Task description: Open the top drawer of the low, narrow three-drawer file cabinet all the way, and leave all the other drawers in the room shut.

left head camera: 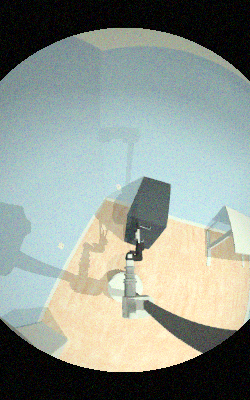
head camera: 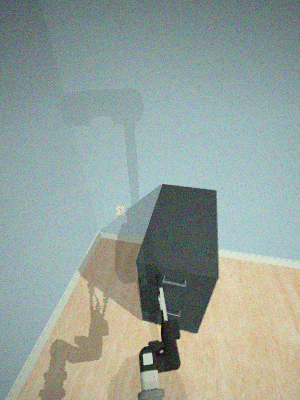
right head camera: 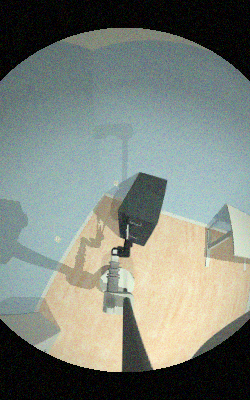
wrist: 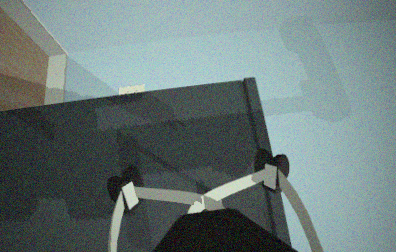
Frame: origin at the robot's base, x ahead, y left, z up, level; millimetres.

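Seen in the pictures: gripper, fingertip midpoint: [left head camera: 136, 225] [head camera: 158, 282] [right head camera: 127, 221] [wrist: 198, 172].
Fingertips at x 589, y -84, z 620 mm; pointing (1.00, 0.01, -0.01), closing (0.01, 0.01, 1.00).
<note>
Pixels of each thing's top centre, then the offset from my fingertips to it. "*": a spot on its surface instead.
- lower handle, surface spot: [head camera: 174, 314] * dx -32, dy -91, dz -322 mm
- wall outlet, top centre: [wrist: 144, 91] [head camera: 119, 205] dx +834, dy +206, dz -191 mm
The low dark grey file cabinet [head camera: 187, 225] [left head camera: 152, 200] [right head camera: 144, 195] [wrist: 165, 105] stands against the back wall near the room's corner. Its top handle [head camera: 175, 282] and a lower handle [head camera: 174, 314] show on the front. The drawer fronts look flush and shut; the lowest drawer is hard to make out. My gripper [head camera: 159, 281] [wrist: 198, 172] is at the upper front, at the left end of the top handle in the head view. Its fingers are spread apart and hold nothing visible. In the wrist view, the handle is not clearly visible, and any contact cannot be told.
A pale piece of furniture with thin legs [left head camera: 240, 234] [right head camera: 241, 232] stands to the right. A grey boxy object [left head camera: 44, 336] [right head camera: 30, 325] is at the lower left. A wall outlet [head camera: 120, 210] [wrist: 132, 90] is left of the cabinet. Walls meet behind its left side.
</note>
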